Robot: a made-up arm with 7 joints.
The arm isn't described. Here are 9 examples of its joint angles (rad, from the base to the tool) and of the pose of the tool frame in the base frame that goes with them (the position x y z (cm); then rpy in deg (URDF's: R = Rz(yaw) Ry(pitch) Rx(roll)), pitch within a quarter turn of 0, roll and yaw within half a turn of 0).
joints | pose
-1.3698 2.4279 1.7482 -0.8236 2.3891 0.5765 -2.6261 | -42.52 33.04 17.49 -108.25 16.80 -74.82
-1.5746 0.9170 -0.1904 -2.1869 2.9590 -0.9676 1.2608 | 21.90 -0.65 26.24 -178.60 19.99 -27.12
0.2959 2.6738 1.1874 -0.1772 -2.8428 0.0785 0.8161 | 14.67 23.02 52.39 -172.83 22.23 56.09
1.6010 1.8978 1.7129 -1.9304 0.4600 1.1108 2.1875 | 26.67 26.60 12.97 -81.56 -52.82 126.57
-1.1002 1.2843 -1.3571 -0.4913 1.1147 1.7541 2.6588 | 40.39 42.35 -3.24 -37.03 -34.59 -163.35
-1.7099 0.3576 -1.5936 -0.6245 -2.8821 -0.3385 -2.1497 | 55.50 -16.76 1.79 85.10 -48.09 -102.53
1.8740 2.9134 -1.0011 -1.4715 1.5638 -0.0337 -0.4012 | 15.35 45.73 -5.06 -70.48 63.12 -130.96
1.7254 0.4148 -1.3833 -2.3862 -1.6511 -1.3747 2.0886 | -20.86 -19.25 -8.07 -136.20 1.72 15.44
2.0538 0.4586 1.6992 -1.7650 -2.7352 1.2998 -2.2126 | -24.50 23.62 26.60 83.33 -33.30 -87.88
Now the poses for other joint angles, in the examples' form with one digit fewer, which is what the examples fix.
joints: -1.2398 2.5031 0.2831 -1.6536 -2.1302 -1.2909 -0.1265
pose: -15.9 12.1 40.7 -146.4 39.0 98.7
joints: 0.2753 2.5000 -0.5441 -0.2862 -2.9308 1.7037 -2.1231
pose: 14.3 39.3 41.7 45.1 -8.7 -76.4
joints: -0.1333 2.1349 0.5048 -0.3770 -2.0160 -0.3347 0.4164
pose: 6.4 46.1 36.1 140.4 58.1 25.0
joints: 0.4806 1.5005 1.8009 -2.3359 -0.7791 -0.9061 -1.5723
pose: 1.1 21.2 22.2 -87.4 -17.9 43.6
